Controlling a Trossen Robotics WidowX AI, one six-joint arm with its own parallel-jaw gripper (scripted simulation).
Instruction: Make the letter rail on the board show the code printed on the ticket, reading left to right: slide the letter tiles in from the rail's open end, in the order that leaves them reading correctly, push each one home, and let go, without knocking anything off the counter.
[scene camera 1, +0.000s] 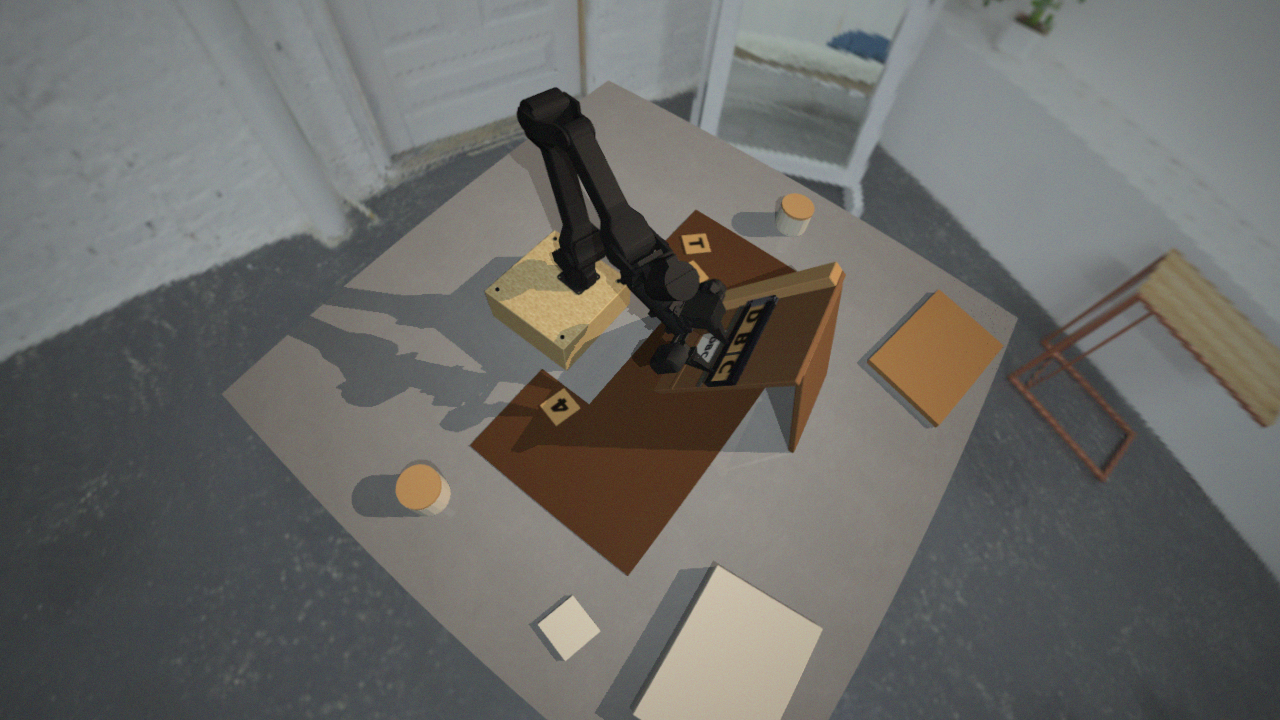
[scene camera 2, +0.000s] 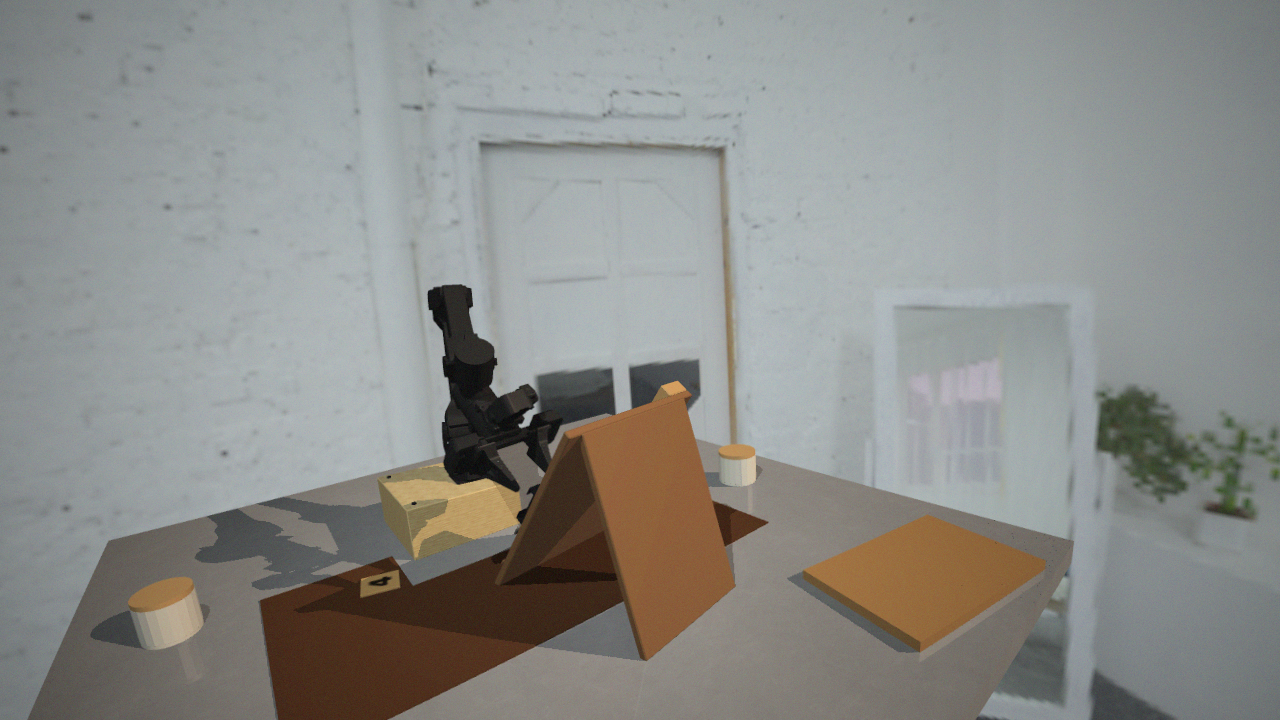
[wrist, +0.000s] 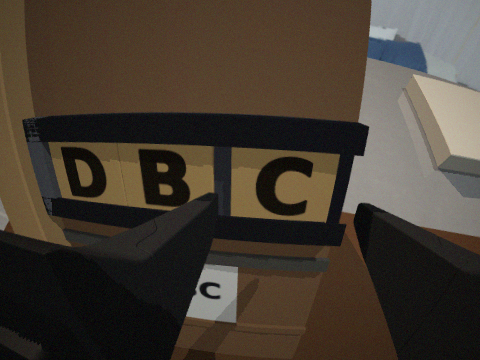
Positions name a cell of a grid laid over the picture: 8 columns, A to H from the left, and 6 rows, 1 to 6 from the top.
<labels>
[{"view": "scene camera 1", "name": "my gripper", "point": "E3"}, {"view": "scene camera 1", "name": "small cream square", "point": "D6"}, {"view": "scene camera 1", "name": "cream slab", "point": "E6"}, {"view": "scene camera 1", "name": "orange slab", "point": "F4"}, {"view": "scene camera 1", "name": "tile marked 4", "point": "D4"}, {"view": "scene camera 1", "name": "slanted wooden board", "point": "E3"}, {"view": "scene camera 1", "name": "brown mat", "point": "D4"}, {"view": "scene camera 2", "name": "my gripper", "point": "D5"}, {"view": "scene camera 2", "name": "orange slab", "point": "F5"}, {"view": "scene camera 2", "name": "tile marked 4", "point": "C5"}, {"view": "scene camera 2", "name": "slanted wooden board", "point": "D4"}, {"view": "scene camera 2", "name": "brown mat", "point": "C6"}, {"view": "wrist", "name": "my gripper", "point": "E4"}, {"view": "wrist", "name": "D tile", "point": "B3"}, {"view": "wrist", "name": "C tile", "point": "E4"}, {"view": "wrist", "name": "slanted wooden board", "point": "E2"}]
</labels>
